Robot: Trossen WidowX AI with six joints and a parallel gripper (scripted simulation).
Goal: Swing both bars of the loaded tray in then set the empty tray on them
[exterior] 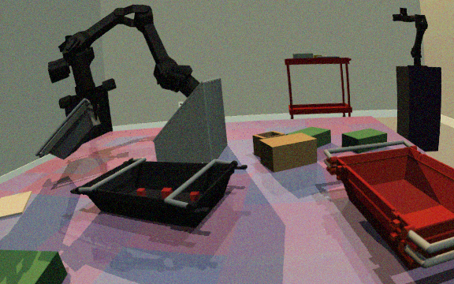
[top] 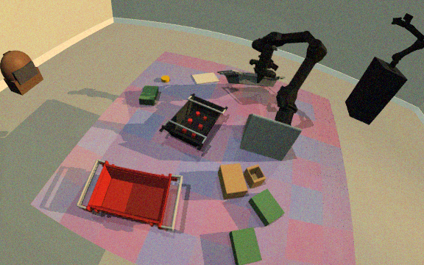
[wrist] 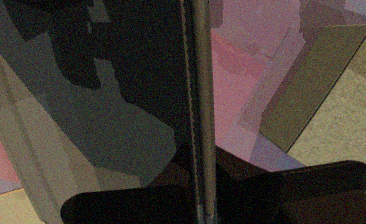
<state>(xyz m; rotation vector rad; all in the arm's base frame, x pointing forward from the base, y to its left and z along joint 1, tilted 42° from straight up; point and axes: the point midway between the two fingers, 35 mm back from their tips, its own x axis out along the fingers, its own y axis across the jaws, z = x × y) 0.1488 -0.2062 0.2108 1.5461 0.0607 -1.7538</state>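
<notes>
Right now my gripper tip is 40 mm short of the grey tray and 70 mm to the left of it. From my gripper tip the other things lie so: cream tile (320 mm ahead, 100 mm to the right, 140 mm below).
</notes>
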